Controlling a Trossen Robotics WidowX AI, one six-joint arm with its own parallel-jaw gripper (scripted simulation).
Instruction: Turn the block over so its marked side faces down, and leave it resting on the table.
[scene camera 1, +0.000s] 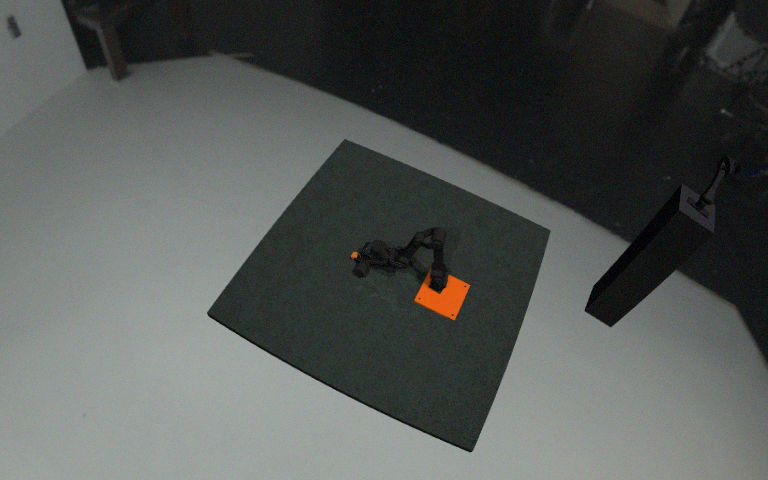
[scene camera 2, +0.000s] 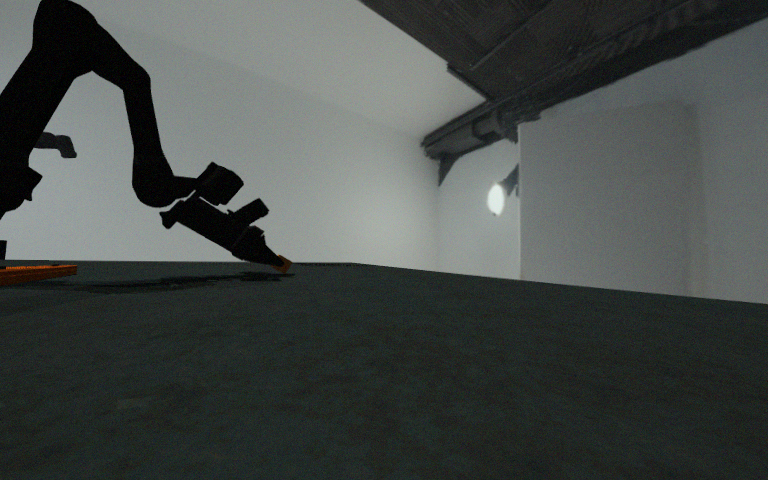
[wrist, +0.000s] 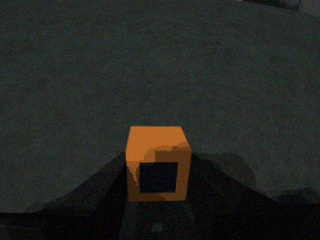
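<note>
My gripper (scene camera 2: 282, 264) is carrying a block (wrist: 158, 159). The wrist view also shows the gripper (wrist: 156, 159).
</note>
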